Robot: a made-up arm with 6 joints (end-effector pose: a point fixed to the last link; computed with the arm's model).
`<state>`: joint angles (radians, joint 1 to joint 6).
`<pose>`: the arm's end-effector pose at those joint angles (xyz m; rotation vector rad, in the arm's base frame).
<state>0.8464 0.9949 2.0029 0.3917 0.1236 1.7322</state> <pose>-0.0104 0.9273 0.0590 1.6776 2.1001 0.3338</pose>
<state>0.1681 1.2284 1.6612 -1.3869 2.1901 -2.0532</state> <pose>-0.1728 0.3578 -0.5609 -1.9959 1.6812 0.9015</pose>
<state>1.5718 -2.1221 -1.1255 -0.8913 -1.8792 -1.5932</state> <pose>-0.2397 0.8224 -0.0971 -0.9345 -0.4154 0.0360</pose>
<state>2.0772 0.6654 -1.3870 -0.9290 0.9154 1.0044</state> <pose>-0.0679 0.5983 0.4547 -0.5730 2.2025 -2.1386</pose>
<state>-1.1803 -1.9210 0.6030 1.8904 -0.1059 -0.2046</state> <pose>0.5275 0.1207 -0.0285 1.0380 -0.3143 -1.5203</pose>
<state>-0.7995 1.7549 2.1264 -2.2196 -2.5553 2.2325</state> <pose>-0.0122 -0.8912 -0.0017 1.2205 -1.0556 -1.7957</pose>
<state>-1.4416 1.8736 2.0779 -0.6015 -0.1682 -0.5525</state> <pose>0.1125 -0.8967 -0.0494 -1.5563 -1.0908 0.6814</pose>
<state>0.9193 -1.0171 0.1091 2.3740 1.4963 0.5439</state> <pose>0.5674 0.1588 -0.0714 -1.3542 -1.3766 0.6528</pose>
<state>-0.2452 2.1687 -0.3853 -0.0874 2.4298 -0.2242</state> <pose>0.4685 -0.0533 0.0054 0.8402 2.5472 0.5622</pose>
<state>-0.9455 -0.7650 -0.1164 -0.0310 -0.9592 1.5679</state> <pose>-0.1814 -0.7767 -0.3608 -0.8211 0.9541 -1.9598</pose>
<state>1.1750 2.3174 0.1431 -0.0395 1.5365 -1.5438</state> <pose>0.2359 0.1126 -0.3422 2.6707 0.1433 0.8717</pose>
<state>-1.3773 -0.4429 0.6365 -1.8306 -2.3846 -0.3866</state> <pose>-0.1595 -0.6947 0.2382 1.1081 0.7602 1.1934</pose>
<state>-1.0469 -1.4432 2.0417 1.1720 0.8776 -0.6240</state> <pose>0.4366 -0.2014 0.2510 -1.0751 1.7475 1.4317</pose>
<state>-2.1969 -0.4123 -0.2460 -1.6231 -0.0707 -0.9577</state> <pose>0.6926 -0.6165 0.4771 -0.9158 -1.4383 2.5806</pose>
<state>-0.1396 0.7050 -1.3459 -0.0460 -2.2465 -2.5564</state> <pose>0.9080 -0.0121 -0.2972 -0.5844 0.9440 -1.2996</pose>
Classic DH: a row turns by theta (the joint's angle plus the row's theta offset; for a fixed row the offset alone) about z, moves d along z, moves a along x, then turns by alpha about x. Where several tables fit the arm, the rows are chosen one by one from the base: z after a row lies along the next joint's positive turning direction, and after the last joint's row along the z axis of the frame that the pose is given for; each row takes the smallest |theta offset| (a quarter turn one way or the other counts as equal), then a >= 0, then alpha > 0; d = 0 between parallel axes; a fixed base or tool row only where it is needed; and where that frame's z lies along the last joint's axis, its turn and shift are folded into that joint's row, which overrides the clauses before.
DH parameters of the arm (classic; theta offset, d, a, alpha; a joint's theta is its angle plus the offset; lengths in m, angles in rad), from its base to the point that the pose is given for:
base (fixed): 1.5708 0.125 0 1.5708
joint 1: 0 0.203 0.063 -1.5708
joint 2: -0.2513 0 0.0764 3.1416
joint 3: 1.3195 0.368 0.009 1.5708
joint 4: 1.5708 -0.171 0.108 1.5708
joint 5: 0 -0.345 0.377 -1.5708
joint 6: -1.5708 0.219 0.059 1.5708
tool (fixed): 0 0.06 0 0

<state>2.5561 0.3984 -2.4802 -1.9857 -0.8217 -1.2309</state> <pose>-0.3210 -0.1489 0.8556 -0.8279 0.1939 1.0425</pose>
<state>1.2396 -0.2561 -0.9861 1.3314 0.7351 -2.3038</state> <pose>-0.1625 0.0377 0.2113 1.2989 -0.7595 -0.6272</pose>
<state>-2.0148 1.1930 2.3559 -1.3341 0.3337 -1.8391</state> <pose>0.3763 -0.7454 0.5549 0.4817 1.3108 -1.9492</pose>
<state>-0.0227 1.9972 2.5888 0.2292 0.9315 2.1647</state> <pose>0.0141 0.5103 -0.3811 1.2034 1.8109 0.6263</pose>
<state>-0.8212 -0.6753 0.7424 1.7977 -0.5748 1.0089</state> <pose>-0.0081 0.3838 -0.2672 0.7941 2.0946 -0.9725</pose>
